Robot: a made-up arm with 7 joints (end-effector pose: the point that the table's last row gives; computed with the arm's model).
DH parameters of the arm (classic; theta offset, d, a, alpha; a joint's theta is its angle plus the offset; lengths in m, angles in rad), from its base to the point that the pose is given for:
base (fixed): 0 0 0 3.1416
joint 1: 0 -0.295 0 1.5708
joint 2: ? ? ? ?
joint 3: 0 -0.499 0 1.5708
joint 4: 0 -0.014 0 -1.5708
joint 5: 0 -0.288 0 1.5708
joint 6: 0 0 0 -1.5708
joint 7: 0 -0.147 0 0
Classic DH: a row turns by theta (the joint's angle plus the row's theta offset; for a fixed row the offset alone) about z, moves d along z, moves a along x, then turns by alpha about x.
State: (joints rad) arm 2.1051 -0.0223 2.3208 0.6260 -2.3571 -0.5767 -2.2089
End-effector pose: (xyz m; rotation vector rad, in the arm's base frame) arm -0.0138 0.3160 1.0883 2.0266 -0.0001 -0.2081
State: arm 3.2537 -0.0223 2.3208 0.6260 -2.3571 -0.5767 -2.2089
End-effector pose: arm 0.2827 0.1420 1.0883 1.8045 -1.1678 -0.9085
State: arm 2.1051 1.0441 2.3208 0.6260 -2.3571 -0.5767 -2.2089
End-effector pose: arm -0.4372 -0.3995 0.9104 2.9331 -0.2922 0.4313
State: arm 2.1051 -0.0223 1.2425 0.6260 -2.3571 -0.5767 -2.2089
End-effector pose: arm -0.2668 0.1488 1.0944 1.7709 1.0697 0.4524
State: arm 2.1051 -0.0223 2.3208 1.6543 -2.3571 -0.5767 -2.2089
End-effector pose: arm -0.0516 0.4219 0.6958 1.0550 -0.2251 0.0970
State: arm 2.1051 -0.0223 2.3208 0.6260 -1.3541 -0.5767 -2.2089
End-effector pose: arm 0.0244 0.2655 1.1322 2.0756 -1.1981 -0.1112
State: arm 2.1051 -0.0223 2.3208 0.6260 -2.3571 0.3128 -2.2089
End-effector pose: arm -0.0804 0.2327 1.1562 2.7344 0.2946 0.3914
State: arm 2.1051 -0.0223 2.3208 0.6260 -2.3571 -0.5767 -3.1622
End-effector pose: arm -0.0138 0.3160 1.0883 1.8810 0.9711 -0.7947
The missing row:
joint 2: 0 -0.011 0 -1.5708
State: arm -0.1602 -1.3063 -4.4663 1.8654 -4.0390 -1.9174 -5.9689
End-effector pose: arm -0.2834 -0.2794 0.4262 1.9451 -1.3292 -0.3837
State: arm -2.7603 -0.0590 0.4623 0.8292 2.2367 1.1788 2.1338
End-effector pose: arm 0.0070 0.2203 1.0942 0.7895 -2.1503 0.1987
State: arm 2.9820 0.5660 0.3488 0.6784 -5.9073 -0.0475 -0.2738
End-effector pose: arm -0.6701 0.0069 0.8725 0.3427 1.9324 0.1745
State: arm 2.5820 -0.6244 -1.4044 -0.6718 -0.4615 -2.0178 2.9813
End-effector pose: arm 0.1406 0.3860 0.8020 -0.6815 0.8941 -1.0770
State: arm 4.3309 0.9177 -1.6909 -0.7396 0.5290 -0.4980 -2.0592
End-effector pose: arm 0.0823 0.7004 0.7465 1.1627 -1.5126 -0.0603
